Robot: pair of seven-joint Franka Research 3 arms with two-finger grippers.
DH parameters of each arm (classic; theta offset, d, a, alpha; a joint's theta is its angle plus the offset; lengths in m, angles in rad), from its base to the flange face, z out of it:
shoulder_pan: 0 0.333 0 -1.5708
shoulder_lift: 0 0 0 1.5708
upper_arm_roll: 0 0.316 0.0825 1.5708
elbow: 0 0 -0.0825 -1.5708
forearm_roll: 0 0.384 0 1.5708
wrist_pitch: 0 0 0.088 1.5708
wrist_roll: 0 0.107 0 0
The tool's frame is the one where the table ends.
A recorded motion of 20 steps. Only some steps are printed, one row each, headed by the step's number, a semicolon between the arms.
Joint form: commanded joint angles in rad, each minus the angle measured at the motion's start. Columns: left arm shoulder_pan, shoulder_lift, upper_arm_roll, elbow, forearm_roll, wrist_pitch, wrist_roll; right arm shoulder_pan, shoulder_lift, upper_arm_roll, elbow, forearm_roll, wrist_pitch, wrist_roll.
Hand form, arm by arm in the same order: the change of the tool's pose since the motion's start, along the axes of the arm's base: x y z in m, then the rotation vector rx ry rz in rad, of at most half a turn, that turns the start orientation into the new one. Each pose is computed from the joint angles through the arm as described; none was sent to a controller.
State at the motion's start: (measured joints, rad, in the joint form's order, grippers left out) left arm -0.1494 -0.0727 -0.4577 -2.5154 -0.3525 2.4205 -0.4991; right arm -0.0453 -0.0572 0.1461 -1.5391 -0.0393 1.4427 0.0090
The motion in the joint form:
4: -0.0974 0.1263 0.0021 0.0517 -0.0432 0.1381 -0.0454; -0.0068 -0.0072 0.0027 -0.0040 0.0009 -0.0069 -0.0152
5: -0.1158 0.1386 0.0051 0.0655 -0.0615 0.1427 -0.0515; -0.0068 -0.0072 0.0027 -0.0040 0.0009 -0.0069 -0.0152
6: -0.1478 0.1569 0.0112 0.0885 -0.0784 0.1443 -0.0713; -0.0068 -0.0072 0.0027 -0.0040 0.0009 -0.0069 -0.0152
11: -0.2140 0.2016 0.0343 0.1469 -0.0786 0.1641 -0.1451; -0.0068 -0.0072 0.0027 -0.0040 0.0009 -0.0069 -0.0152
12: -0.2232 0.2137 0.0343 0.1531 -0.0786 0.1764 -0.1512; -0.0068 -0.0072 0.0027 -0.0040 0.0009 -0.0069 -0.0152
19: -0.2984 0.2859 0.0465 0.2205 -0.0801 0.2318 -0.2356; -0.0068 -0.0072 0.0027 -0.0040 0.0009 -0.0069 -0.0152
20: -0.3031 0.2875 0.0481 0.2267 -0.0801 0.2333 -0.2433; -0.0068 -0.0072 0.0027 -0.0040 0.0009 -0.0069 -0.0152
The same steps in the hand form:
4: -0.0025 -0.0484 -0.0217 -0.0699 -0.0187 0.0133; -0.0029 -0.0020 0.0013 -0.0001 0.0045 0.0108
5: -0.0035 -0.0570 -0.0215 -0.0844 -0.0128 0.0204; -0.0029 -0.0020 0.0013 -0.0001 0.0045 0.0108
6: -0.0061 -0.0714 -0.0208 -0.0999 -0.0020 0.0289; -0.0029 -0.0020 0.0013 -0.0001 0.0045 0.0108
11: -0.0053 -0.1005 -0.0173 -0.1236 -0.0011 0.0649; -0.0029 -0.0020 0.0013 -0.0001 0.0045 0.0108
12: -0.0062 -0.1053 -0.0195 -0.1281 -0.0029 0.0655; -0.0029 -0.0020 0.0013 -0.0001 0.0045 0.0108
19: -0.0107 -0.1438 -0.0235 -0.1632 -0.0048 0.1058; -0.0029 -0.0020 0.0013 -0.0001 0.0045 0.0108
20: -0.0103 -0.1464 -0.0217 -0.1670 -0.0065 0.1108; -0.0029 -0.0020 0.0013 -0.0001 0.0045 0.0108

